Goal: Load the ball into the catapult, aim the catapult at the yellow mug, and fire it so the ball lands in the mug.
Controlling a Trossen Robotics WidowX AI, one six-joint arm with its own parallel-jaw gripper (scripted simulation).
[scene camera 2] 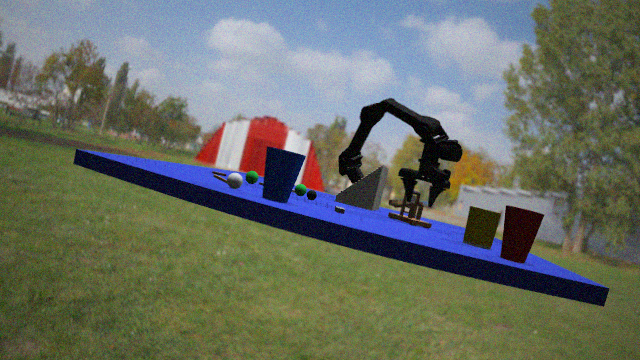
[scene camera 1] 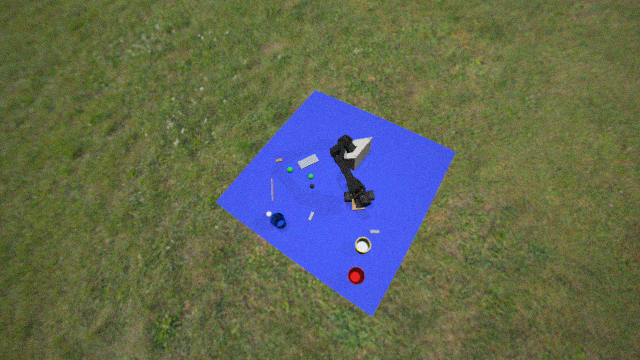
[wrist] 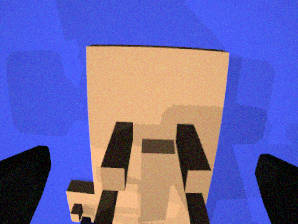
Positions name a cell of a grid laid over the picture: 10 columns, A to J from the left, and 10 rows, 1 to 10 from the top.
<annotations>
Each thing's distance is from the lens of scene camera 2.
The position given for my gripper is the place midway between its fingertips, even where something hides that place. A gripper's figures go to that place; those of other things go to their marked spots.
my gripper (scene camera 2: G6): 133 cm
blue mug (scene camera 2: E5): 93 cm
</annotations>
